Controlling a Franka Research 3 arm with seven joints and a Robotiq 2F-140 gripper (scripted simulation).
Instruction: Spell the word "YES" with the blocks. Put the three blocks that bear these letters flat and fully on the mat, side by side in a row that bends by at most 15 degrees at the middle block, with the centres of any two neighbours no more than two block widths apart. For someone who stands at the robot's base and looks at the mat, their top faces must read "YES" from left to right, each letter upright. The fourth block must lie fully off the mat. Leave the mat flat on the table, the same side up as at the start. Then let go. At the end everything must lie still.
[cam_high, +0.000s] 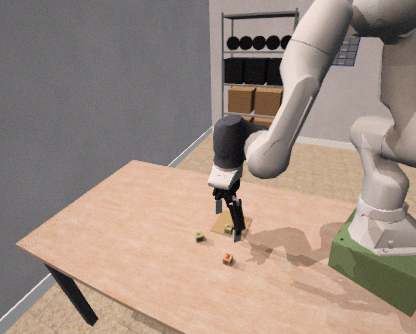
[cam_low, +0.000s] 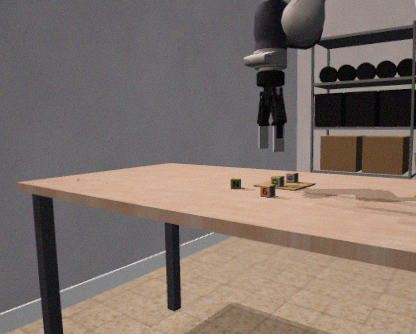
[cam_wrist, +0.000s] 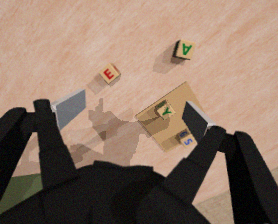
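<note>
Right now the E block is 20 mm behind my hand, 60 mm to the left of it and 110 mm below it. Also, from my hand: green N block (120 mm ahead, 10 mm to the right, 110 mm below); then Y block (10 mm ahead, 80 mm to the right, 110 mm below); then tan mat (130 mm to the right, 120 mm below).
</note>
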